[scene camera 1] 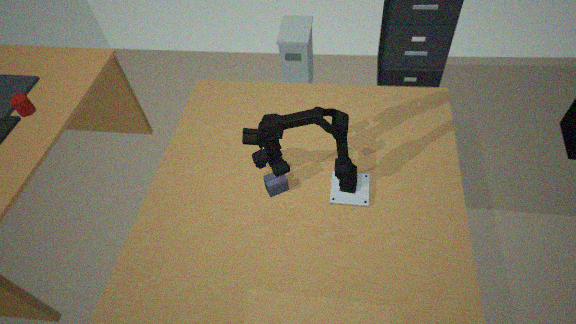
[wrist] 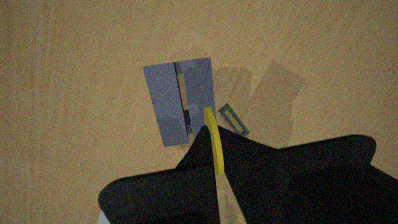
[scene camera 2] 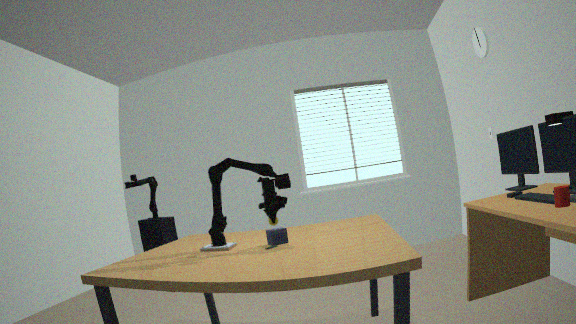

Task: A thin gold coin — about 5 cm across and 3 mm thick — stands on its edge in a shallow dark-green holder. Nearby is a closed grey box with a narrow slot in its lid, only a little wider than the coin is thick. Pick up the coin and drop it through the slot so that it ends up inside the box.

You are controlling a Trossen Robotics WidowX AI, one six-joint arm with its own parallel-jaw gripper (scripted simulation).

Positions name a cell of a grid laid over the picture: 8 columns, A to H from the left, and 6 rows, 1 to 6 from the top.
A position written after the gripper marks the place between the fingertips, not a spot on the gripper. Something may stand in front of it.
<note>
The gripper (scene camera 1: D4) carries a thin gold coin.
The gripper also shows in the wrist view (wrist: E4).
</note>
